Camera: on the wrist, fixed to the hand. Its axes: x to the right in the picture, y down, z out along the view.
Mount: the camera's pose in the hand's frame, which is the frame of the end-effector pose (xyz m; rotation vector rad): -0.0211 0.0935 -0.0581 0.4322 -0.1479 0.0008
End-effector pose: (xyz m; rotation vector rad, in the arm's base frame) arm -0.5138 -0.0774 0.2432 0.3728 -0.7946 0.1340
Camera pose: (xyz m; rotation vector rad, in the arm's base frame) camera -0.5134 0.0315 0.2167 0.7979 -0.9112 0.2831
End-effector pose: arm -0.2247 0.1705 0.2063 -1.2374 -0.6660 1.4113
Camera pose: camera -0.2069 0.1137 0.1114 -0.7997 -0.4267 1.5581
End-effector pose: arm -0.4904 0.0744 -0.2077 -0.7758 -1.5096 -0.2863
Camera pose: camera -0.3889 0.1013 -0.2469 -0.4588 -1.6350 0.1017
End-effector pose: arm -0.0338 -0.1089 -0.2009 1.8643 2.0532 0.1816
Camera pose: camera 0.0349 -0.1099 -0.1124 2.0437 2.1087 -0.4210
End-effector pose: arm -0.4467 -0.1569 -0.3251 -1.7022 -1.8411 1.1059
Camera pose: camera -0.3395 -0.1660 -0.3565 -1.4010 -1.5338 1.5339
